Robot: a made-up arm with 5 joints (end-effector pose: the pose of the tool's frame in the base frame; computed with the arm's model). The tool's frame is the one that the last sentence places.
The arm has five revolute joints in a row. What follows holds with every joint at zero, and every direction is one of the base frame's.
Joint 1 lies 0.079 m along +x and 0.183 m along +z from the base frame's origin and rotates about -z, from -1.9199 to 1.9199 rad.
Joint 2 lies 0.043 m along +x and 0.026 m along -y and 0.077 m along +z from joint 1 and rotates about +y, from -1.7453 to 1.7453 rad.
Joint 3 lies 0.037 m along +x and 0.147 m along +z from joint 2 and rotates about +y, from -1.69 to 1.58 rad.
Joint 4 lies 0.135 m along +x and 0.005 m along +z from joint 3 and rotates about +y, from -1.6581 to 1.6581 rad.
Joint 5 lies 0.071 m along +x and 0.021 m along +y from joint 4 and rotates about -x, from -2.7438 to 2.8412 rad.
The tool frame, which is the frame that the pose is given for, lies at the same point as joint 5; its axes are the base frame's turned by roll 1.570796, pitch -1.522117 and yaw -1.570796 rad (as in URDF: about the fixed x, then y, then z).
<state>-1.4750 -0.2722 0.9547 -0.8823 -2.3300</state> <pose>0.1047 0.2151 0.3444 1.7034 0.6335 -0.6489</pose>
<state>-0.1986 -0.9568 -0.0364 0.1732 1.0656</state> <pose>0.1409 0.0074 0.5427 -0.9820 -2.2647 0.5555</pose>
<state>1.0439 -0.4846 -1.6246 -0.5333 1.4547</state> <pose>0.0100 0.1086 0.5546 1.9544 0.7042 0.2221</pose>
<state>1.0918 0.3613 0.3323 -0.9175 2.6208</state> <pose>0.2155 -0.2737 0.3177 -1.8584 0.4967 1.0351</pose>
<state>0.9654 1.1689 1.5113 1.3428 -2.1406</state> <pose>0.0914 -0.0266 0.2737 1.6962 -2.4168 1.0601</pose>
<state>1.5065 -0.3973 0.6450 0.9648 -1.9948</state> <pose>0.0854 -0.1772 0.3151 -0.1322 0.4804 2.6941</pose>
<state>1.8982 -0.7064 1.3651 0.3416 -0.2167</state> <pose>0.0344 -0.1157 0.2574 -0.5068 -0.4763 -2.0938</pose>
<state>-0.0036 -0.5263 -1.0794 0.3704 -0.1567</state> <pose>0.0938 -0.0049 0.6075 0.2928 -2.7921 -0.0479</pose>
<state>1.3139 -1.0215 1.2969 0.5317 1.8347</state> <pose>0.1040 -0.1147 0.2851 -0.7704 -0.0161 0.4488</pose>
